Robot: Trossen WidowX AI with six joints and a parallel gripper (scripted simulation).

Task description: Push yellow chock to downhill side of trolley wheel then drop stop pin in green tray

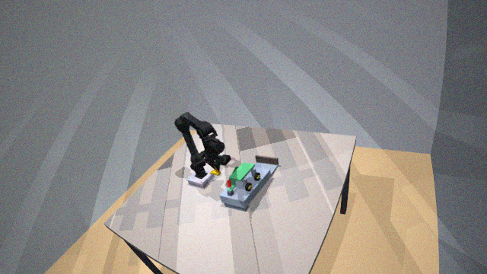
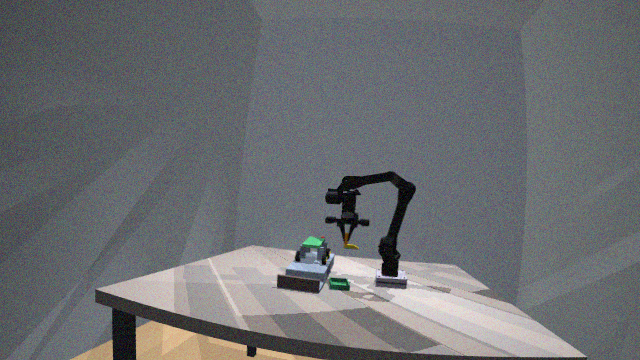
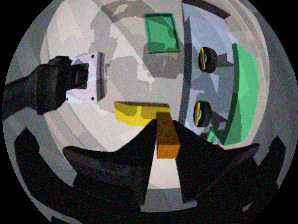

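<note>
Right now my gripper tip is 120 mm short of the red-headed stop pin, 60 mm to the left of it and 40 mm above it. Also, from my gripper tip: yellow chock (20 mm behind, 10 mm below); trolley (130 mm ahead, 50 mm to the left, 50 mm below); dark end wall (310 mm to the left, 130 mm below, 100 mm ahead).
</note>
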